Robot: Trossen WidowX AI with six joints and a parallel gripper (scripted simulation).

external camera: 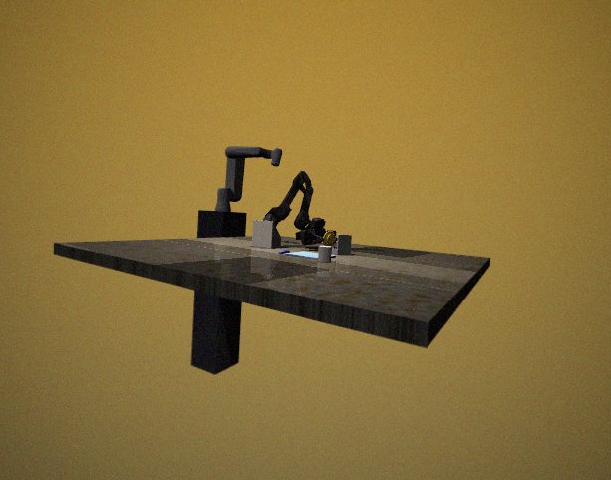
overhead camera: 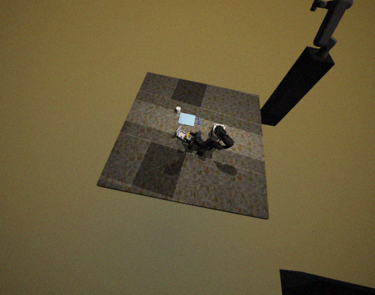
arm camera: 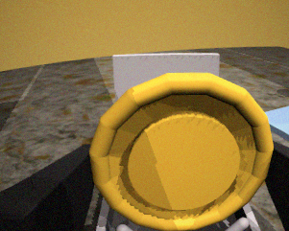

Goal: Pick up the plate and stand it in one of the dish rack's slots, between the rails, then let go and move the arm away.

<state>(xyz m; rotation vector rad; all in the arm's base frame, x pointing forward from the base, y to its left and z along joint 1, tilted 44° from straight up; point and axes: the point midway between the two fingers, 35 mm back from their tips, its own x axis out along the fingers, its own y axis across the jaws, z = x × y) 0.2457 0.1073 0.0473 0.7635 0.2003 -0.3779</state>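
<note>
The yellow plate lies 10 mm behind my gripper tip. From my gripper tip the other things lie so: cup: 120 mm ahead, 290 mm to the right, 30 mm below; then light blue mat: 20 mm ahead, 210 mm to the right, 50 mm below; then dish rack: 20 mm ahead, 10 mm to the right, 30 mm below.
</note>
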